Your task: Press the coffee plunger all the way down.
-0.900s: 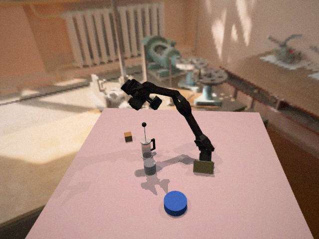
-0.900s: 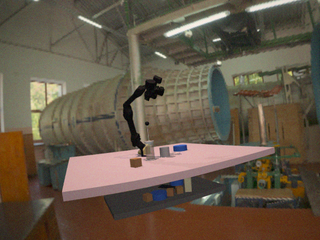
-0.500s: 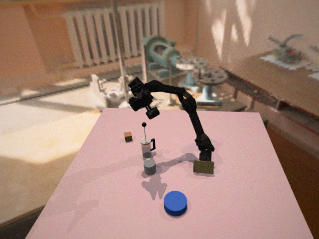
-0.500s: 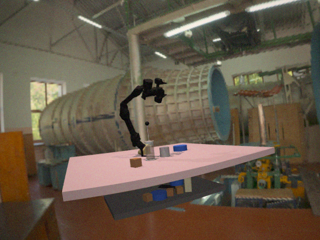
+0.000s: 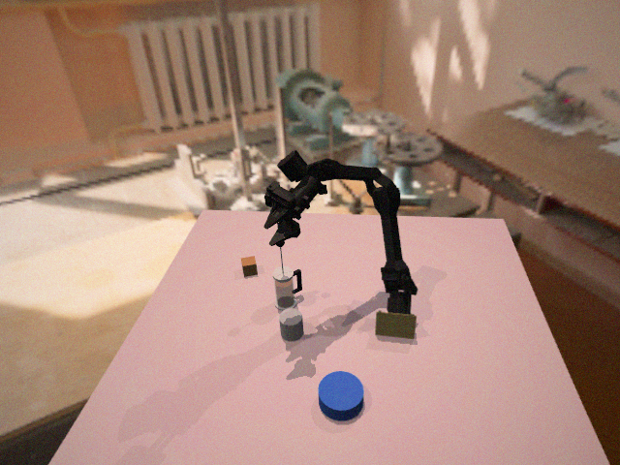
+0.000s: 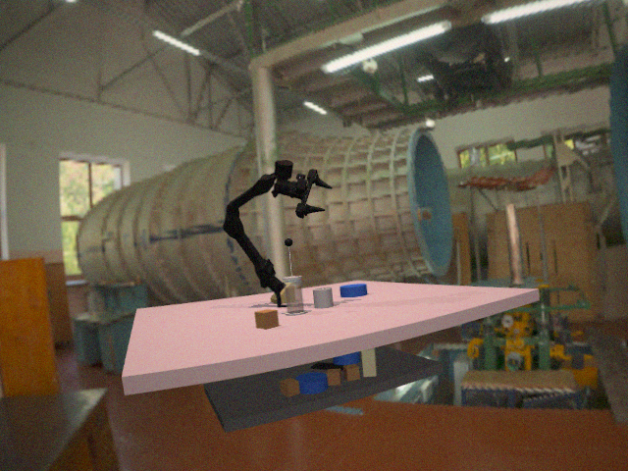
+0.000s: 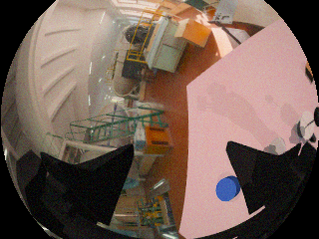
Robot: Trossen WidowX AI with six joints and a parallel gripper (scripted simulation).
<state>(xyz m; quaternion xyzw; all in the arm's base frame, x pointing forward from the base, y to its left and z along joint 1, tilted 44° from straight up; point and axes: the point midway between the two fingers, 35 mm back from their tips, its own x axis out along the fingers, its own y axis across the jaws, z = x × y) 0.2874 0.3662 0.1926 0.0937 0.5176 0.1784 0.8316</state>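
Right now my gripper tip is 30 mm short of the glass coffee press, 190 mm to the left of it and 280 mm above it. The rest, counted from my gripper tip: grey cylinder (20 mm behind, 50 mm to the right, 370 mm below).
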